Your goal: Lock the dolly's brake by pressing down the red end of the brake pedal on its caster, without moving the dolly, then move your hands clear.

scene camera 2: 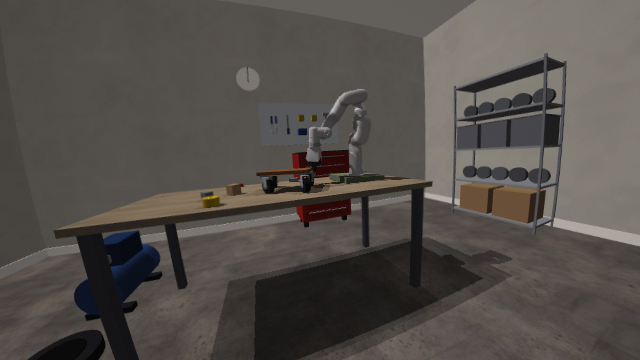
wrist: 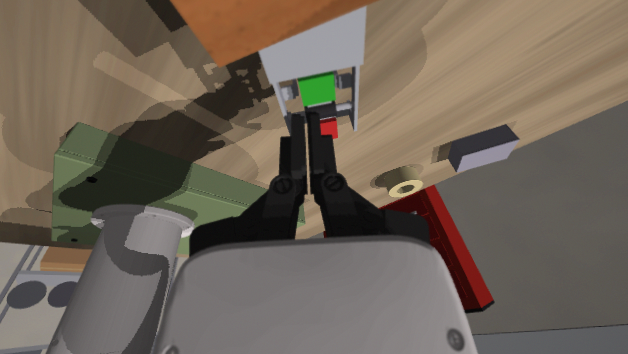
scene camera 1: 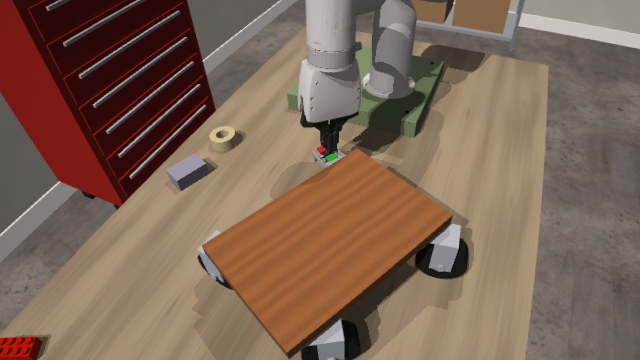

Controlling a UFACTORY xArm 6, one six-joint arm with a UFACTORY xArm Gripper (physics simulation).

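Seen in the pictures: gripper, fingertip midpoint: (scene camera 2: 313, 172) (wrist: 306, 130) (scene camera 1: 329, 147); arm's base, origin of the base link: (scene camera 2: 355, 175) (wrist: 148, 221) (scene camera 1: 388, 85).
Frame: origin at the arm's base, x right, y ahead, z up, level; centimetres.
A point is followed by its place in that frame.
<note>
The dolly, a wooden board (scene camera 1: 325, 235) {z 8.6, x -0.4, y 53.4 cm} (scene camera 2: 282, 172) {z 7.9, x -9.6, y 57.1 cm} (wrist: 260, 25) {z 8.6, x 0.1, y 36.1 cm} on casters, stands on the table. The pedal caster's grey bracket (wrist: 320, 45) {z 5.7, x 2.8, y 35.9 cm} sticks out past the board's corner nearest the arm. Its pedal has a green end (scene camera 1: 331, 157) {z 5.0, x 4.5, y 34.0 cm} (wrist: 318, 89) {z 5.0, x 4.4, y 34.1 cm} beside the board and a red end (scene camera 1: 321, 149) {z 4.9, x 7.0, y 32.2 cm} (wrist: 329, 128) {z 4.9, x 6.9, y 32.3 cm} on the outer side. My gripper (scene camera 1: 330, 150) {z 5.0, x 5.6, y 31.4 cm} (wrist: 306, 130) {z 5.0, x 5.6, y 31.4 cm} is shut and empty. In the wrist view its fingertips overlap the pedal's dark middle and hide part of the red end. Whether they touch the pedal cannot be told.
A green base plate (scene camera 1: 425, 100) {z 0.0, x -9.5, y 4.3 cm} (wrist: 65, 170) {z 0.3, x -8.0, y 11.3 cm} carries the arm. A tape roll (scene camera 1: 222, 138) {z -1.0, x 31.5, y 27.4 cm} (wrist: 405, 187) {z -2.0, x 33.7, y 25.6 cm} and a grey block (scene camera 1: 188, 171) {z -0.9, x 33.5, y 38.7 cm} (wrist: 485, 148) {z -1.1, x 32.4, y 38.2 cm} lie on the table on the pedal's outer side. A red drawer cabinet (scene camera 1: 30, 100) (scene camera 2: 325, 210) stands beyond the table edge.
</note>
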